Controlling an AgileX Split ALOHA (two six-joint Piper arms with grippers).
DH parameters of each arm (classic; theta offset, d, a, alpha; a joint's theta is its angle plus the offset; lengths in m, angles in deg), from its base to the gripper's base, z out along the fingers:
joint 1: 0 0.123 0 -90
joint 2: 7.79 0 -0.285 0
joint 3: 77.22 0 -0.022 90
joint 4: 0 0.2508 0 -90
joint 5: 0 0 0.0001 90
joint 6: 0 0.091 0 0
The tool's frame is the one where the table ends.
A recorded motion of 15 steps. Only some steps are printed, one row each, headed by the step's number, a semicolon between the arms.
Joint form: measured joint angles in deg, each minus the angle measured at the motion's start. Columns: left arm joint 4, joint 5, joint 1, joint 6, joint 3, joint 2; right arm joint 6, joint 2, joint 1, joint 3, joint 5, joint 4.
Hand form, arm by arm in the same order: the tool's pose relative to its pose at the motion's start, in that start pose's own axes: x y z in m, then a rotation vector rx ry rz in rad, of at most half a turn. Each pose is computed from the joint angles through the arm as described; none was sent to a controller.
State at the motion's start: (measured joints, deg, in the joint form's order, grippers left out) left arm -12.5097 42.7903 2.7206 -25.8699 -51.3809 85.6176; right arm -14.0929 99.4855 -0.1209 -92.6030 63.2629 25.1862
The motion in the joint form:
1: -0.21 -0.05 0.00 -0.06 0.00 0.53; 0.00 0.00 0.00 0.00 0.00 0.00
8: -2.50 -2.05 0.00 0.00 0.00 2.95; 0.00 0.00 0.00 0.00 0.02 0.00
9: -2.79 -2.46 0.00 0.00 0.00 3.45; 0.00 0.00 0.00 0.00 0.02 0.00
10: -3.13 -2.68 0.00 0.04 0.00 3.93; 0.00 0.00 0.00 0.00 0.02 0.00
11: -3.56 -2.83 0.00 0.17 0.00 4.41; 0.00 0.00 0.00 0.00 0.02 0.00
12: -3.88 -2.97 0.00 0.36 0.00 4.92; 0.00 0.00 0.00 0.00 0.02 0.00
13: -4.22 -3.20 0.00 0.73 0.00 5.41; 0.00 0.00 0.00 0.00 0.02 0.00
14: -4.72 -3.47 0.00 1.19 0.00 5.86; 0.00 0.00 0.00 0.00 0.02 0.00
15: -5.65 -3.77 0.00 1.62 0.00 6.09; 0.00 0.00 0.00 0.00 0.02 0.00
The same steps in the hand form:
1: -0.0002 0.0001 0.0027 -0.0027 0.0078 -0.0051; 0.0000 0.0000 0.0000 0.0000 0.0000 0.0000
8: -0.0029 -0.0018 0.0149 0.0117 0.0215 -0.0407; 0.0000 0.0000 0.0000 -0.0001 0.0003 0.0000
9: -0.0035 -0.0020 0.0175 0.0125 0.0233 -0.0460; 0.0000 0.0000 0.0000 -0.0001 0.0003 0.0000
10: -0.0038 -0.0021 0.0199 0.0127 0.0281 -0.0513; 0.0000 0.0000 0.0000 -0.0001 0.0003 0.0000
11: -0.0040 -0.0022 0.0224 0.0131 0.0344 -0.0562; 0.0000 0.0000 0.0000 -0.0001 0.0003 0.0000
12: -0.0041 -0.0021 0.0250 0.0121 0.0406 -0.0587; 0.0000 0.0000 0.0000 -0.0001 0.0003 0.0000
13: -0.0044 -0.0022 0.0275 0.0122 0.0452 -0.0583; 0.0000 0.0000 0.0000 -0.0001 0.0003 0.0000
14: -0.0046 -0.0024 0.0298 0.0146 0.0493 -0.0585; 0.0000 0.0000 0.0000 -0.0001 0.0003 0.0000
15: -0.0047 -0.0032 0.0310 0.0236 0.0516 -0.0646; 0.0000 0.0000 0.0000 -0.0001 0.0003 0.0000

